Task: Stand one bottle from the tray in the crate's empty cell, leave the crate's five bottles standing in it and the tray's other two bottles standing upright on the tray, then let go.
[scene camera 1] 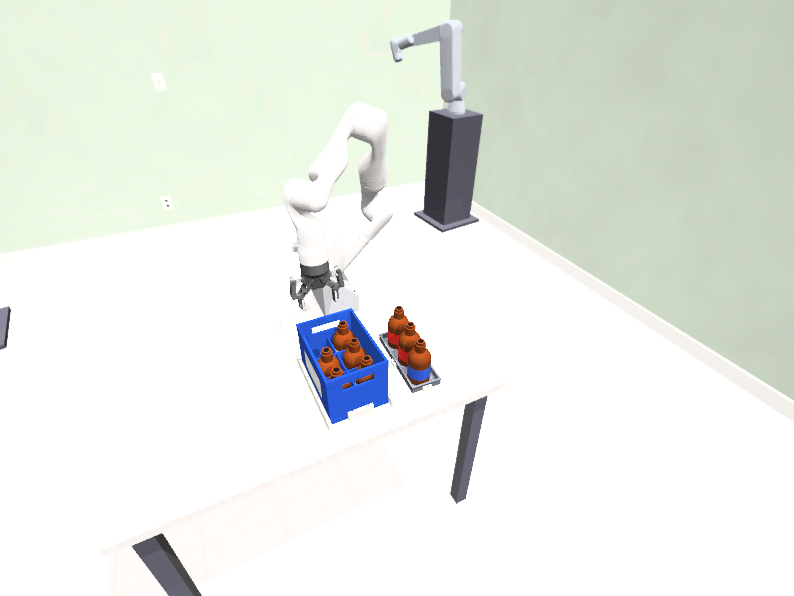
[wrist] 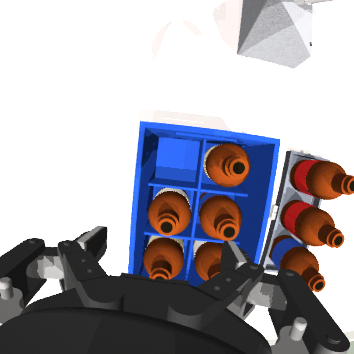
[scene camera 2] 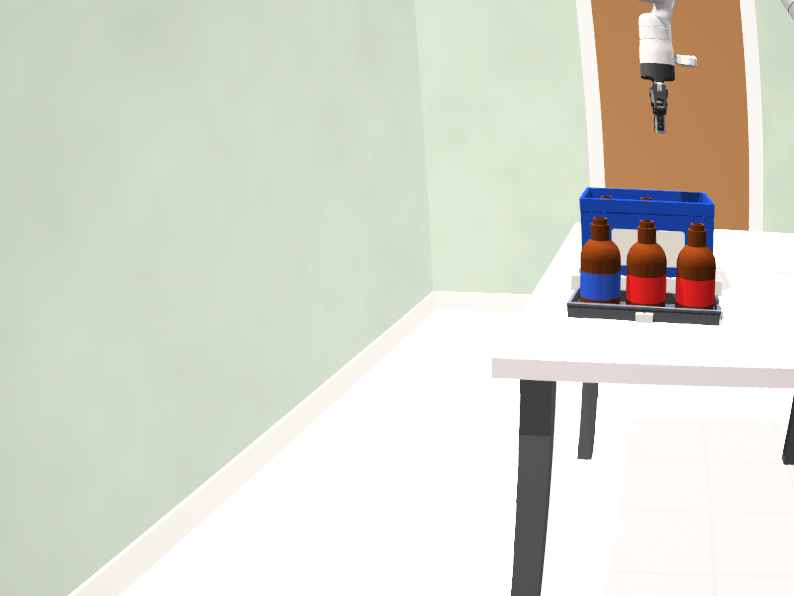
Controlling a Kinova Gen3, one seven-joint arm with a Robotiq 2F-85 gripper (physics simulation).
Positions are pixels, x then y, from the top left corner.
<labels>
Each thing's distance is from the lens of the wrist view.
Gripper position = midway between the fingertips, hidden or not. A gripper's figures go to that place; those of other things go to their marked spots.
my gripper (wrist: 163,246): 16 cm
red-labelled bottle (wrist: 314,226): 42 cm
blue-labelled bottle (wrist: 286,252): 47 cm
The marked spots on the red-labelled bottle and the blue-labelled bottle are 9 cm apart.
</labels>
